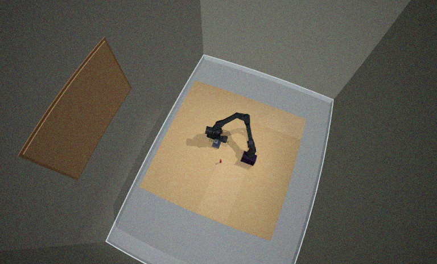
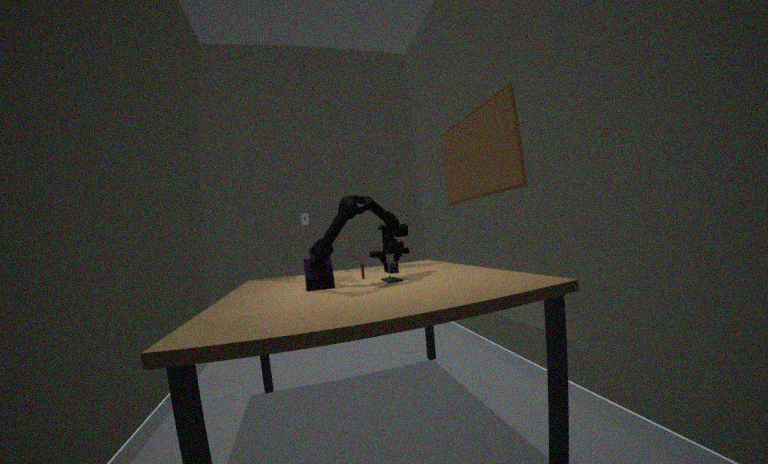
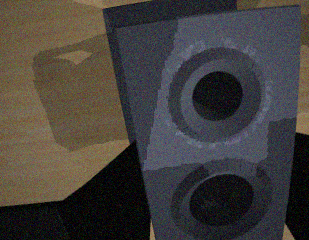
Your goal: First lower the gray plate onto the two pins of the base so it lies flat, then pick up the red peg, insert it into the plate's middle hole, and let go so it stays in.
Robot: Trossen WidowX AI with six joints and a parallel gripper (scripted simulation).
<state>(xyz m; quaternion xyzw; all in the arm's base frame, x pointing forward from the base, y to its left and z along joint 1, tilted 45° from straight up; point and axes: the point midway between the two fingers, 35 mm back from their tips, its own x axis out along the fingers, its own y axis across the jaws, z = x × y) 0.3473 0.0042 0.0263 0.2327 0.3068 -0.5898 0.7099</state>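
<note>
Right now my gripper tip is 4 cm above the base. From my gripper tip the other things lie so: red peg 13 cm behind, 16 cm to the left, 1 cm below; then gray plate 3 cm above.
</note>
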